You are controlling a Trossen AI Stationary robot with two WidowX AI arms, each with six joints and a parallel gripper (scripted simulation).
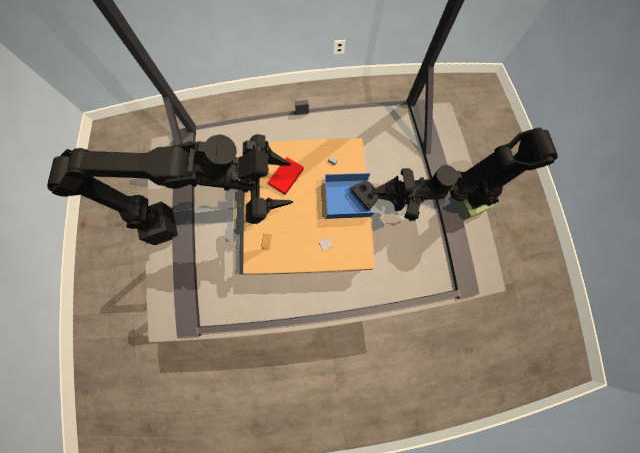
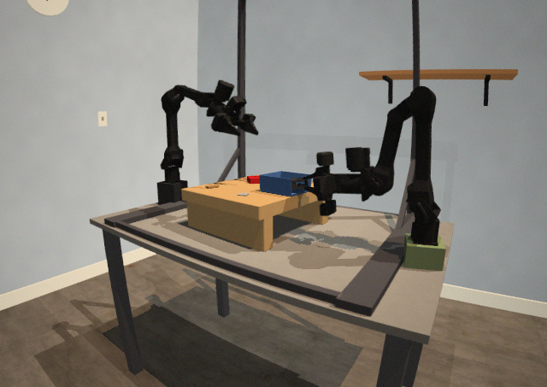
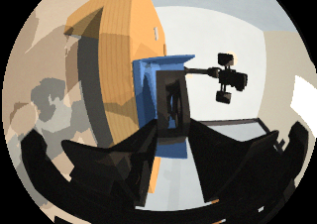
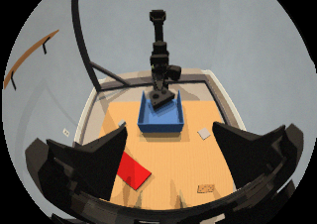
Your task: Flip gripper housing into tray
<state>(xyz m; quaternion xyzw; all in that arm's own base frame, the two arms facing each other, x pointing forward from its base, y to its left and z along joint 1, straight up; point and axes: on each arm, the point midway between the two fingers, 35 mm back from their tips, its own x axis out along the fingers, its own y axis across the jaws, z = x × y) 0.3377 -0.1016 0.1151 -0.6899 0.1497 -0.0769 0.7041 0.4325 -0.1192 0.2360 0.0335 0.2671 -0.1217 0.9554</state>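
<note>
My left hand is 50 mm to the left of the dark gripper housing and 10 mm above it. Round my left hand: orange wooden bench 220 mm to the right, 90 mm below, 10 mm behind; then blue tray 130 mm to the right, 20 mm below.
</note>
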